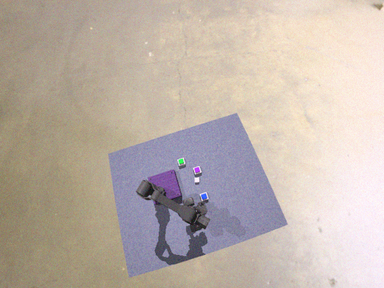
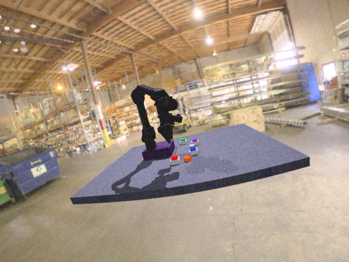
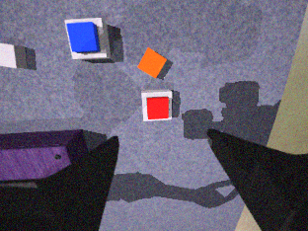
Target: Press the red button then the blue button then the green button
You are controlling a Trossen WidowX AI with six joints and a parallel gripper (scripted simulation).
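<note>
Now: gripper tip 9 cm above the red button. The rest, counted from my gripper tip: small white block 12 cm ahead, 20 cm to the left, 12 cm below; then blue button 11 cm ahead, 8 cm to the left, 9 cm below; then orange block 6 cm ahead, 1 cm to the right, 12 cm below.
</note>
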